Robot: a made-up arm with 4 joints.
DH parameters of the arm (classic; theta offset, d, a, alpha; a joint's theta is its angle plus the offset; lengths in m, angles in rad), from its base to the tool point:
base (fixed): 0 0.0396 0 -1.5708
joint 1: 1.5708 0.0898 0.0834 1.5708
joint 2: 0 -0.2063 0.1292 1.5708
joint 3: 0 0.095 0.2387 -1.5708
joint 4: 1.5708 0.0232 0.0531 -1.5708
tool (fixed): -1.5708 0.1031 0 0
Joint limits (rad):
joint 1: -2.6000..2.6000
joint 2: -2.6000..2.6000
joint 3: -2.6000..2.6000
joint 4: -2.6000..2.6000
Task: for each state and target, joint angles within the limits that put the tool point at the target. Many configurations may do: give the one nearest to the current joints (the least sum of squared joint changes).
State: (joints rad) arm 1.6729 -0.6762 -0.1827 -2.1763
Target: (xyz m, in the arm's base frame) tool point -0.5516 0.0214 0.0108
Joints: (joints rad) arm 1.2622 -0.0934 0.1305 -2.0292
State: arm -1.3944 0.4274 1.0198 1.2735
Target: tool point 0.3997 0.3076 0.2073
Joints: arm -2.1889 1.1207 0.3824 2.0633
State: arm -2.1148 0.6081 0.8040 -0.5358
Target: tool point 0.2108 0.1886 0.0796
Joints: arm -1.9396 0.6726 1.2447 -0.4514
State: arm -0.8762 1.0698 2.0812 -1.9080
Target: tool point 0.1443 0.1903 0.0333
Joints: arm -0.8317 1.2647 1.5771 -1.6420
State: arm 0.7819 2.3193 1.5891 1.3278
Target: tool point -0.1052 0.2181 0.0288
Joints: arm 0.4785 2.6000 1.7211 0.4916
